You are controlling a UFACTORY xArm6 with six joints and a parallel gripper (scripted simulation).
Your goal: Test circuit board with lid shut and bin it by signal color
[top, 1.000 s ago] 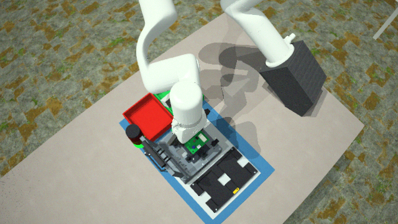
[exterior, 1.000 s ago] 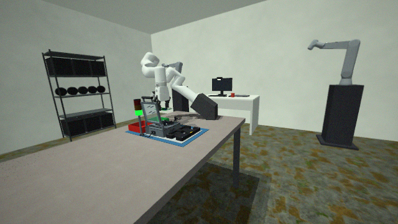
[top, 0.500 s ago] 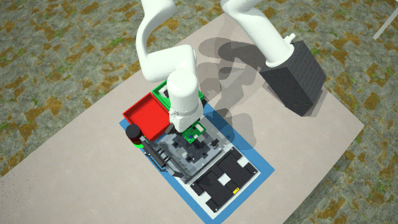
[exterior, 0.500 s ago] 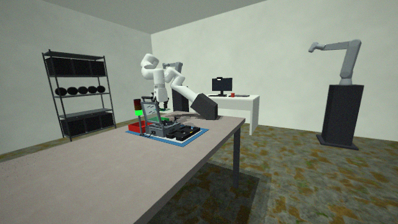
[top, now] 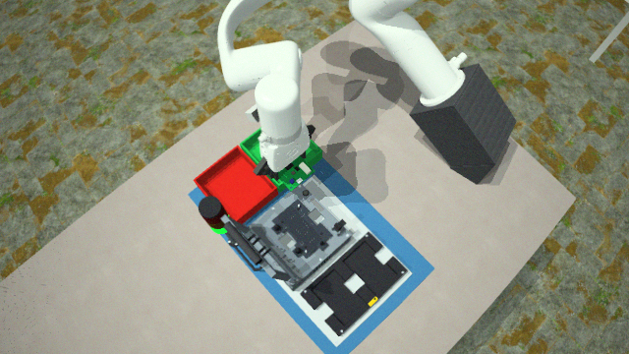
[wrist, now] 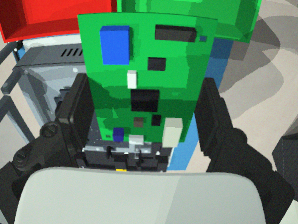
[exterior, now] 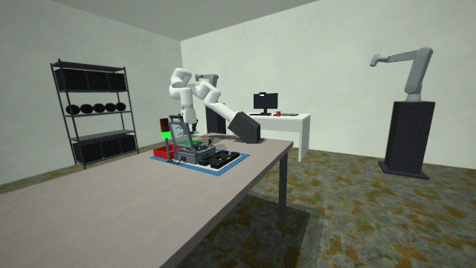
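Now: hand 130 mm above the green bin, 80 mm to the left of it and 40 mm past it. From my hand the other things lie so: green circuit board: 10 mm below; then red bin: 130 mm below, 110 mm ahead, 80 mm to the right; then black latch hook: 170 mm to the left, 60 mm below.
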